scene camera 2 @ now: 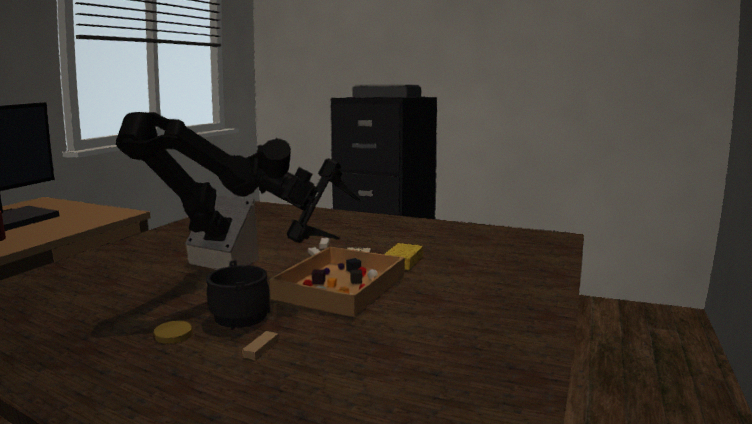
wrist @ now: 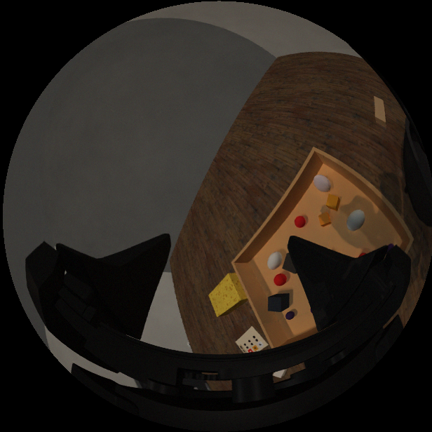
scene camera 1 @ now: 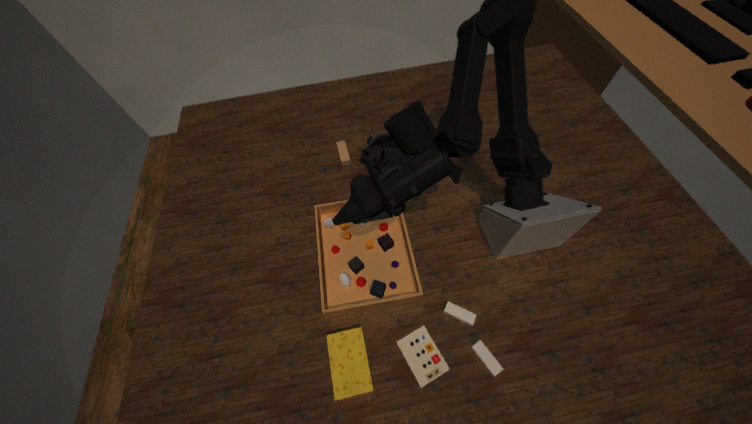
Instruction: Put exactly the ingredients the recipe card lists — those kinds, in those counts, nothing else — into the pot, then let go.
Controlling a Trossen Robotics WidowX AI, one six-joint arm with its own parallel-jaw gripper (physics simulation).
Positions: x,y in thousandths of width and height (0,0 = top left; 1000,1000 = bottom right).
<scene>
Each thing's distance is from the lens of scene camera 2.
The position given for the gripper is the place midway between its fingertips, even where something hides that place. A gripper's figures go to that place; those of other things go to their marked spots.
gripper (scene camera 2: 465,518): 106 cm
black pot (scene camera 2: 317,699): 93 cm
yellow disc (scene camera 2: 229,784): 95 cm
</scene>
